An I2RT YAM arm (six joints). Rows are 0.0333 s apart.
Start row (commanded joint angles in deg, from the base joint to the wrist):
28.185, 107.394, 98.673, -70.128, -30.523, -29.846
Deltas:
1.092, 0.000, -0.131, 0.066, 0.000, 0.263
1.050, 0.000, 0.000, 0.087, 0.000, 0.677
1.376, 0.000, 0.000, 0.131, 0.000, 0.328
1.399, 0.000, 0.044, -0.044, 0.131, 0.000
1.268, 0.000, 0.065, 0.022, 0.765, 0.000
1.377, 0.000, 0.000, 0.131, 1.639, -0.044
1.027, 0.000, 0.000, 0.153, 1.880, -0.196
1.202, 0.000, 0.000, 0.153, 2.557, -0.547
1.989, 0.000, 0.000, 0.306, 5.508, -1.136
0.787, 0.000, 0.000, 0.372, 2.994, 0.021
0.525, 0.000, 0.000, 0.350, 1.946, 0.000
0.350, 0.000, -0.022, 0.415, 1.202, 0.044
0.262, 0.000, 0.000, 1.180, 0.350, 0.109
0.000, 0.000, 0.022, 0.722, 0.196, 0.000
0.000, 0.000, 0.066, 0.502, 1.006, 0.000
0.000, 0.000, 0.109, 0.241, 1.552, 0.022
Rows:
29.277, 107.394, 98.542, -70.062, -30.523, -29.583
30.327, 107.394, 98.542, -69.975, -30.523, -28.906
31.703, 107.394, 98.542, -69.844, -30.523, -28.578
33.102, 107.394, 98.586, -69.888, -30.392, -28.578
34.370, 107.394, 98.651, -69.866, -29.627, -28.578
35.747, 107.394, 98.651, -69.735, -27.988, -28.622
36.774, 107.394, 98.651, -69.582, -26.108, -28.818
37.976, 107.394, 98.651, -69.429, -23.551, -29.365
39.965, 107.394, 98.651, -69.123, -18.043, -30.501
40.752, 107.394, 98.651, -68.751, -15.049, -30.480
41.277, 107.394, 98.651, -68.401, -13.103, -30.480
41.627, 107.394, 98.629, -67.986, -11.901, -30.436
41.889, 107.394, 98.629, -66.806, -11.551, -30.327
41.889, 107.394, 98.651, -66.084, -11.355, -30.327
41.889, 107.394, 98.717, -65.582, -10.349, -30.327
41.889, 107.394, 98.826, -65.341, -8.797, -30.305

